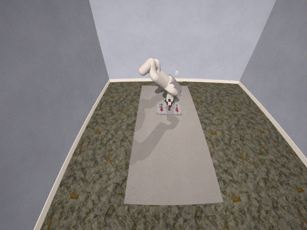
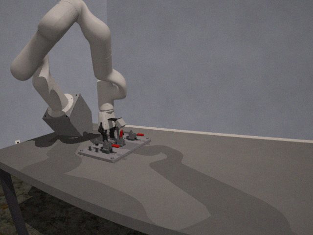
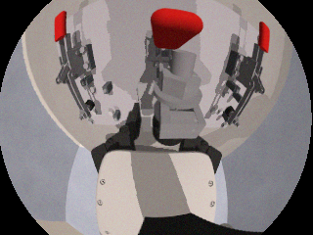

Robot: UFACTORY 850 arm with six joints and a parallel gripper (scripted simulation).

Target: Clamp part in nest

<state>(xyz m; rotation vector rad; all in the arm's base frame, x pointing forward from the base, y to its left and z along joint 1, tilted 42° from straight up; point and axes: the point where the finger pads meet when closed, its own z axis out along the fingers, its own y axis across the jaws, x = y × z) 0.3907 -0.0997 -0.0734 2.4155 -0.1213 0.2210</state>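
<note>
My hand is 20 mm above the part. Round my hand: fixture plate 60 mm ahead, 40 mm below, 10 mm to the right.
</note>
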